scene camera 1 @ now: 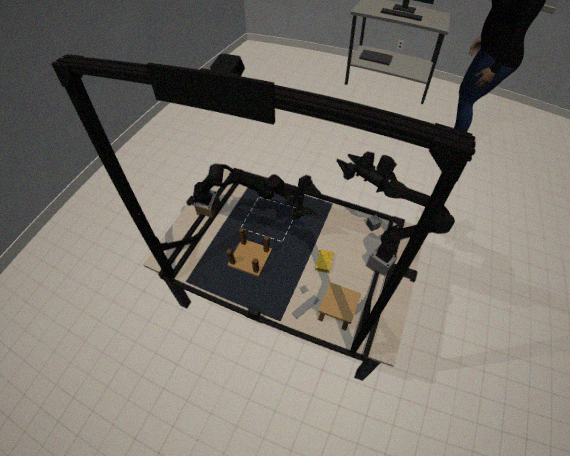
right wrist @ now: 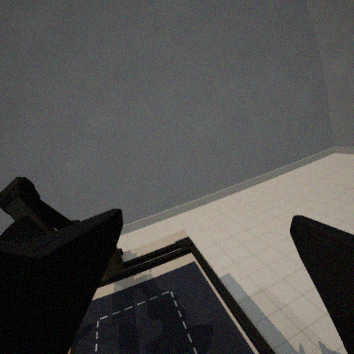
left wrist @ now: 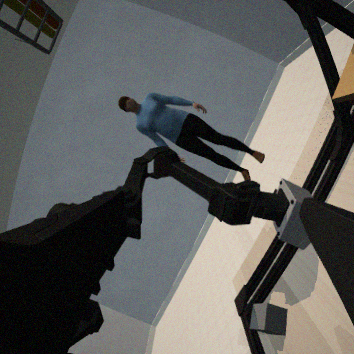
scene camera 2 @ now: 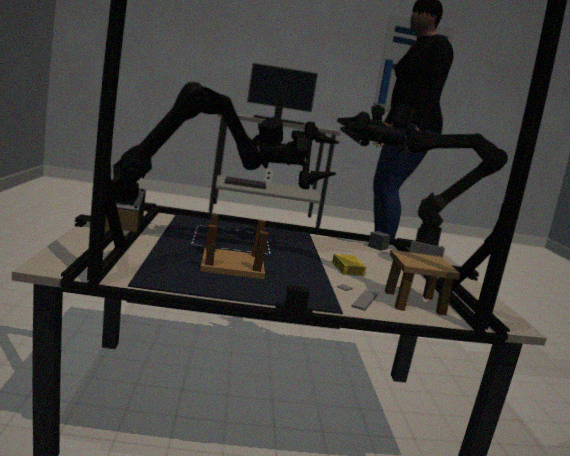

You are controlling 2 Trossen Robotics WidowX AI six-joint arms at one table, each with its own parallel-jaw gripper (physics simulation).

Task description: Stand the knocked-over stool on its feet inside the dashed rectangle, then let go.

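Places are measured from the left arm's base along level axes (x down, y right, z back), in millimetres.
Pixels of known places: left gripper, fingertip midpoint: (scene camera 1: 319, 204) (left wrist: 214, 202) (scene camera 2: 337, 158); right gripper, fingertip midpoint: (scene camera 1: 342, 157) (right wrist: 207, 220) (scene camera 2: 338, 124); left arm's base at its link origin: (scene camera 1: 205, 198) (scene camera 2: 124, 196); right arm's base at its link origin: (scene camera 1: 384, 255) (left wrist: 280, 206) (scene camera 2: 427, 245).
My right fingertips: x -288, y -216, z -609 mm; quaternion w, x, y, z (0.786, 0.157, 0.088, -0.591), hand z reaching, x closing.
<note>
Ahead of a thing's pixels: the offset from my right fingertips to its middle. "pt": to the spot under its first point. Level surfaces: height alone.
The knocked-over stool {dx +332, dy +395, dz +282 mm} (scene camera 1: 248, 255) (scene camera 2: 232, 262) lies upside down on the dark mat {dx +389 mm} (scene camera 1: 295, 280) (scene camera 2: 165, 275), its light wood seat flat down and its darker legs pointing up. It lies in front of the dashed rectangle {pt dx +390, dy +238, dz +178 mm} (scene camera 1: 283, 241) (scene camera 2: 269, 253) (right wrist: 171, 292). My left gripper (scene camera 1: 314, 203) (scene camera 2: 334, 158) is open and empty, high above the mat and behind the stool, to its right in the picture. My right gripper (scene camera 1: 344, 158) (scene camera 2: 340, 124) (right wrist: 206, 220) is open and empty, raised high, farther right and well away from the stool.
A second stool {dx +337, dy +505, dz -175 mm} (scene camera 1: 332, 300) (scene camera 2: 425, 265) stands upright at the front right. A yellow block {dx +379, dy +287, dz -46 mm} (scene camera 1: 324, 260) (scene camera 2: 349, 265), a grey block {dx +367, dy -9, dz -212 mm} (scene camera 1: 373, 222) (scene camera 2: 379, 240) (left wrist: 270, 319) and a flat grey strip {dx +390, dy +528, dz -41 mm} (scene camera 1: 305, 306) (scene camera 2: 365, 300) lie right of the mat. A dark frame surrounds the table.
</note>
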